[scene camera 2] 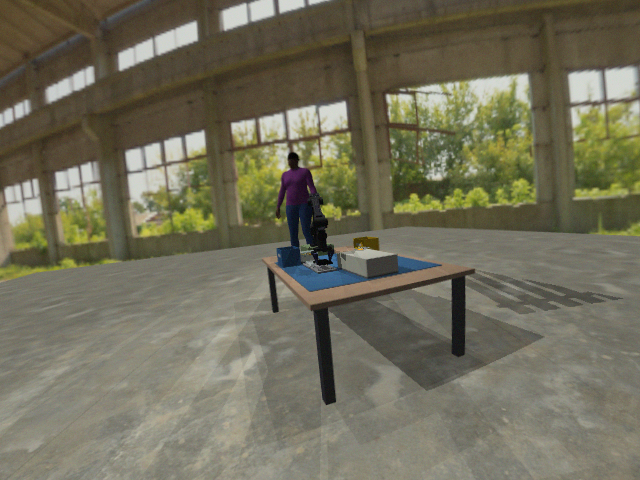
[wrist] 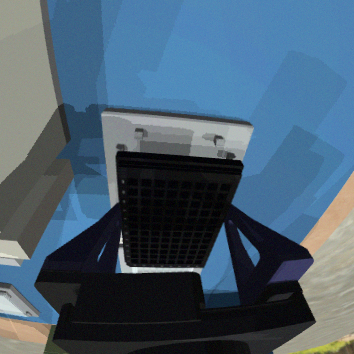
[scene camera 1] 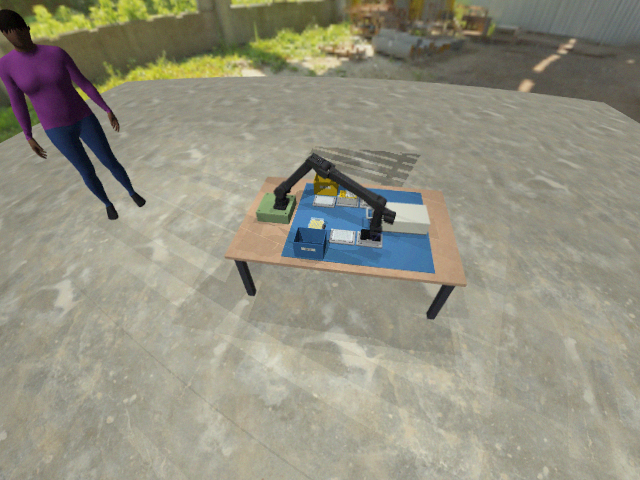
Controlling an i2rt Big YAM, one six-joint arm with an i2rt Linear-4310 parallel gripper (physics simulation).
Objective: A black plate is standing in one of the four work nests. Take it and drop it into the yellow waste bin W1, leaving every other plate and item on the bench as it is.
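Frame: origin at the arm's base, x ahead, y left, z up, level; millimetres.
Seen in the pictures: gripper, fingertip midpoint: [scene camera 2: 323,263] [wrist: 173,207] [scene camera 1: 373,235]; arm's base at its link origin: [scene camera 1: 281,204].
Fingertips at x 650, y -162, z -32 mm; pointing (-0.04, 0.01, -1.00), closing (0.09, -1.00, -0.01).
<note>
Offsets run from my fingertips to a thing's middle. "spot": to the spot under its first point.
The black plate {dx -16, dy +0, dz +4 mm} [scene camera 1: 365,234] [scene camera 2: 324,261] [wrist: 175,220], with a grid of wells, is level between the fingers of my gripper [scene camera 1: 370,235] [scene camera 2: 323,258] [wrist: 173,207]. My gripper is shut on its two long sides. The plate is a little above its light grey work nest {spot: dx -16, dy -49, dz -33 mm} [scene camera 1: 369,244] [wrist: 170,129], whose corner posts and bare far end show beyond the plate in the wrist view. The nest's near part is hidden under the plate. The yellow waste bin {dx -391, dy +489, dz +14 mm} [scene camera 1: 325,186] [scene camera 2: 368,242] stands at the back of the bench, across the blue mat from my gripper.
A long off-white box {dx +184, dy +202, dz +8 mm} [scene camera 1: 408,222] [scene camera 2: 368,262] [wrist: 20,75] stands close beside my gripper. A nest with a white plate {spot: dx -192, dy -22, dz -22 mm} [scene camera 1: 342,236] is next to the black plate's nest. A blue bin {dx -372, dy -148, dz +14 mm} [scene camera 1: 310,249] [scene camera 2: 287,256] stands at the front left. More nests with plates lie near the yellow bin.
</note>
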